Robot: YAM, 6 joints.
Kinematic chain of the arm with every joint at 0, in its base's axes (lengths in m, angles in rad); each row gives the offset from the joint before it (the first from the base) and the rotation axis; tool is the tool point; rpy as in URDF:
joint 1: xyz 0 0 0.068 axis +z
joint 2: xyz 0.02 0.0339 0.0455 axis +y
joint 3: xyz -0.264 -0.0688 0 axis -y
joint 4: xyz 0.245 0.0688 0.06 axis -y
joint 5: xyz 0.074 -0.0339 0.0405 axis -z
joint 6: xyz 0.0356 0 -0.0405 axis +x
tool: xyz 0 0 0 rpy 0 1.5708 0
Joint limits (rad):
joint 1: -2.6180..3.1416
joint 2: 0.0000..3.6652
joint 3: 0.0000..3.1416
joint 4: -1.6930..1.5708
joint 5: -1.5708..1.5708
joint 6: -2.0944..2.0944
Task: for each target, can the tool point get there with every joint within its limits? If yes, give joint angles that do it. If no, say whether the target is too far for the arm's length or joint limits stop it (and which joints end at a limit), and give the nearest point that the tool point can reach.
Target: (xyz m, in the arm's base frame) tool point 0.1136 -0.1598 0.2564
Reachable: yes | joints -0.8781 1.1681 0.9401 -1.0891 0.4239 -0.9019
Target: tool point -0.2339 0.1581 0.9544
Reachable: no: too far | nearest point -0.1710 0.1156 0.7109 | short by 0.255 m
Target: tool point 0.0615 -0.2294 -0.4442
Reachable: no: joint limits stop it (at a limit: joint 2) | nearest point 0.0619 -0.2310 -0.3802 | short by 0.064 m
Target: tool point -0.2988 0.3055 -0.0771
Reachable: yes | joints 2.3205 2.6503 1.3491 0.2261 -0.3008 0.9441
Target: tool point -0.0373 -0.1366 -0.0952
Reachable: yes | joints -1.9562 3.0981 1.1210 -1.4392 -0.4903 1.0019
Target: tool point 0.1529 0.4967 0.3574
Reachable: yes | joints 1.3018 2.1405 1.9974 0.1164 0.4468 -0.0443
